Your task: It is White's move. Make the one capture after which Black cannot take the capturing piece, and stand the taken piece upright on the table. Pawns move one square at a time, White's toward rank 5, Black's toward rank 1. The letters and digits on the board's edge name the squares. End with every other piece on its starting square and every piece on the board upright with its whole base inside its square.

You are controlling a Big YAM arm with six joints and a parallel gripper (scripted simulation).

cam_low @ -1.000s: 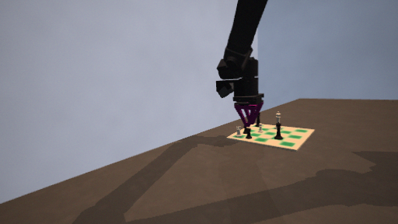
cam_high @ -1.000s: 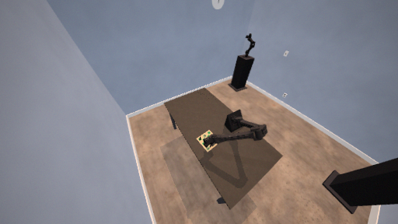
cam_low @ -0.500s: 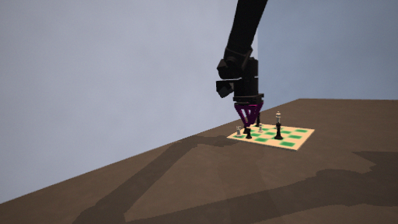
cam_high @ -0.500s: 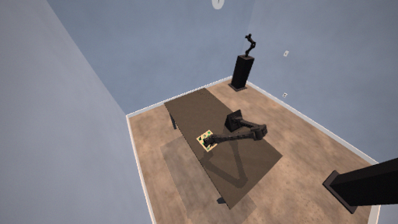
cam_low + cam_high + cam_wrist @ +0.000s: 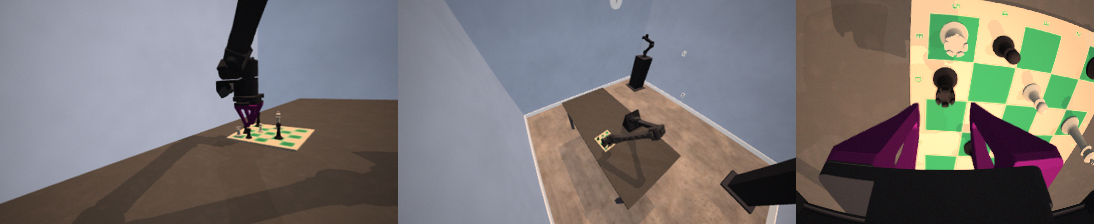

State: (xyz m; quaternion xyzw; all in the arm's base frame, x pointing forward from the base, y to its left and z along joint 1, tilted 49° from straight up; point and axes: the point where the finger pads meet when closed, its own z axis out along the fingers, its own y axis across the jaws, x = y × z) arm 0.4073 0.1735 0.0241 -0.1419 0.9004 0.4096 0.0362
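Right now the tall black piece is 14 cm to the right of my hand, 7 cm ahead of it and 2 cm below it. Round my hand: white pawn: 8 cm to the right, 4 cm below, 2 cm ahead; tall white piece: 16 cm to the right, 2 cm below, 1 cm behind; chessboard: 9 cm to the right, 5 cm below, 2 cm behind.
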